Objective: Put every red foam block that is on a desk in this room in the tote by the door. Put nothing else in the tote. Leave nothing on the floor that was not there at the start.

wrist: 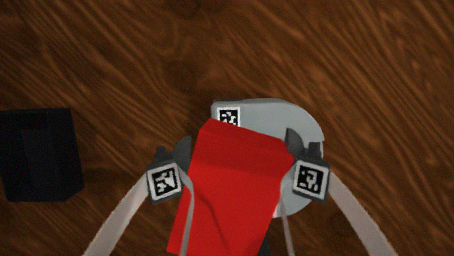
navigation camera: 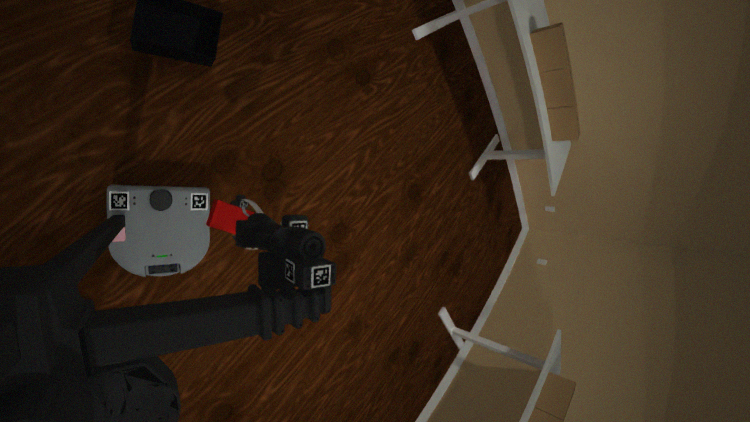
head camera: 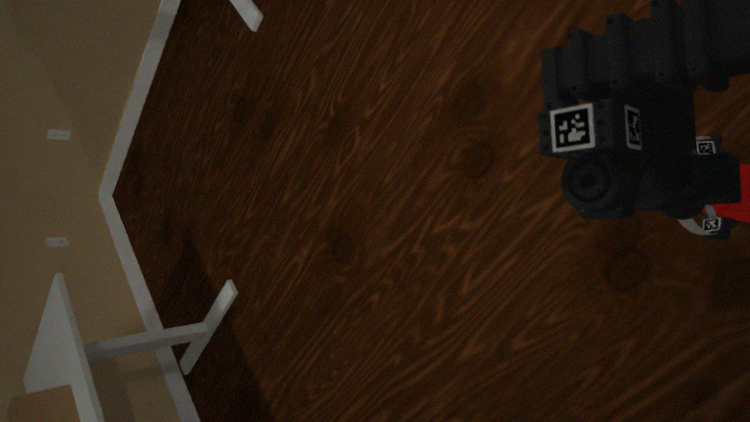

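Pixels of known places: gripper, fingertip midpoint: [wrist: 235,149] [navigation camera: 238,219]; robot's base at its link origin: [navigation camera: 161,198].
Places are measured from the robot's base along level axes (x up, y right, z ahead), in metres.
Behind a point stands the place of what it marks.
Note:
A red foam block [head camera: 745,193] @(x 0.609, y 0.140, z -0.011 m) [navigation camera: 224,216] @(x 0.609, y 0.131, z -0.008 m) [wrist: 235,185] @(x 0.609, y 0.165, z -0.021 m) is between the two fingers of my gripper [head camera: 711,183] @(x 0.562, y 0.173, z -0.021 m) [navigation camera: 245,223] @(x 0.562, y 0.173, z -0.021 m) [wrist: 235,149] @(x 0.562, y 0.173, z -0.021 m), which is shut on it. The block is tilted in the grip and held above the floor, beside my base in the navigation view. A black open tote [navigation camera: 208,51] @(x 0.004, y 0.134, z 0.616 m) [wrist: 65,160] @(x 0.065, y -0.014, z 0.553 m) stands on the floor, at the top left in the navigation view and at the left in the wrist view, apart from the gripper. Its inside is too dark to make out. The door does not show.
My grey base [navigation camera: 157,230] @(x 0.160, y -0.013, z -0.100 m) [wrist: 270,117] @(x 0.160, y 0.131, z -0.112 m) lies below the arm. A white desk [navigation camera: 540,99] @(x 0.720, y 1.819, z 0.717 m) with tan boxes [navigation camera: 558,78] @(x 0.834, y 1.834, z 0.845 m) stands along the wall at the upper right of the navigation view. Another desk [head camera: 57,335] @(x 0.720, y 2.261, z 0.349 m) [navigation camera: 550,362] @(x 0.950, y 1.857, z -0.958 m) bears a tan box [head camera: 44,404] [navigation camera: 560,396]. Their feet reach over the floor.

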